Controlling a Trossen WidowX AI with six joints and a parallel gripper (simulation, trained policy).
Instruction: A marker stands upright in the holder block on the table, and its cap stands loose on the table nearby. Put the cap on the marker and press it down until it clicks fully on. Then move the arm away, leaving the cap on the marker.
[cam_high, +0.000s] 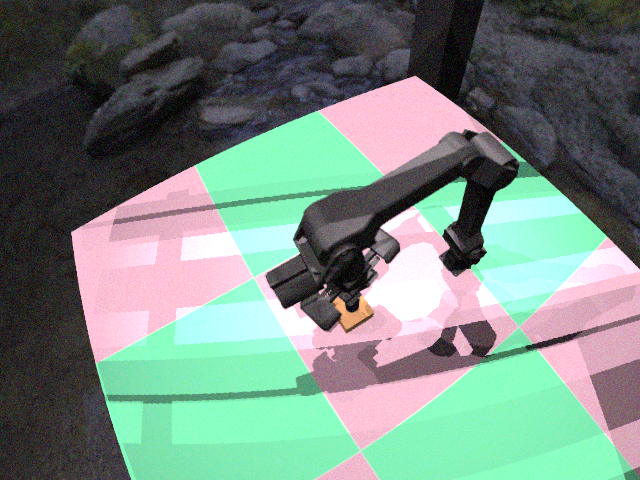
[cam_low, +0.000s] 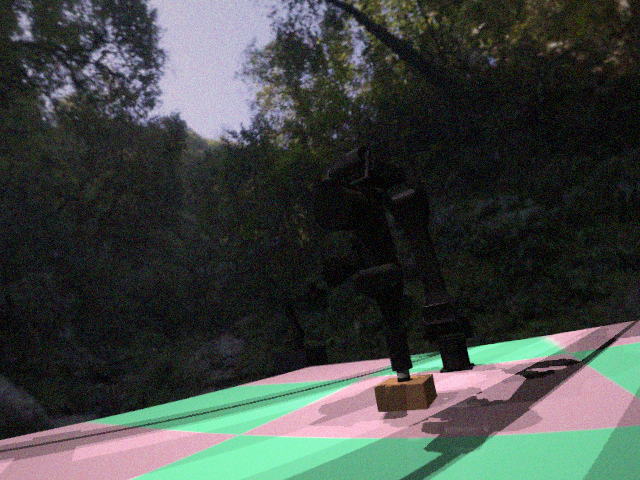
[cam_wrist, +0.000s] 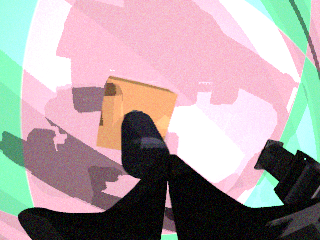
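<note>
Right now the dark cap is 3 cm below my gripper tip and 1 cm ahead of it. Also, from my gripper tip: holder block 9 cm below, 1 cm ahead.
</note>
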